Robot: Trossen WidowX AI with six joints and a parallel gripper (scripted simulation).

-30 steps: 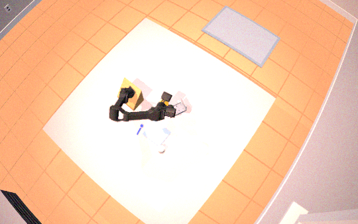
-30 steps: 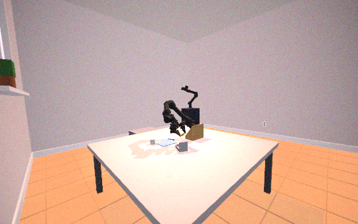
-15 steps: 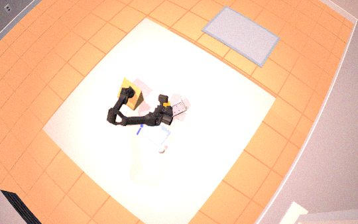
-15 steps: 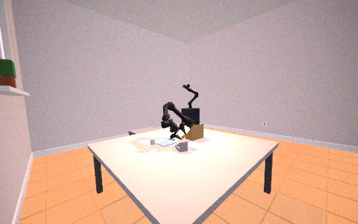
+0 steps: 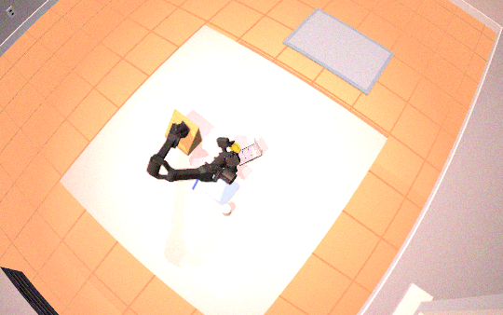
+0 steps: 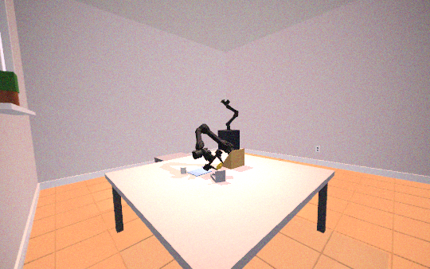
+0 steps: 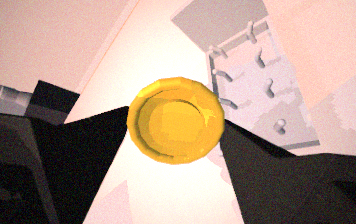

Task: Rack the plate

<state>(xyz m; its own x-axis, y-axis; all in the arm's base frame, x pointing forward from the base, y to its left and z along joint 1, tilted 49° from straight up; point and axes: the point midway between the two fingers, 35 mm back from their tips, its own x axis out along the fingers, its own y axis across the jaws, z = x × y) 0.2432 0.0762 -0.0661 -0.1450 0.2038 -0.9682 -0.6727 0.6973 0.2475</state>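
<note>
Right now the dish rack is 5 cm ahead of my gripper tip, 3 cm to the left of it and 5 cm below it. Also, from my gripper tip: yellow plate 1 cm to the right; then light blue mat 8 cm ahead, 18 cm to the right, 7 cm below; then blue spoon 3 cm behind, 24 cm to the right, 7 cm below.
</note>
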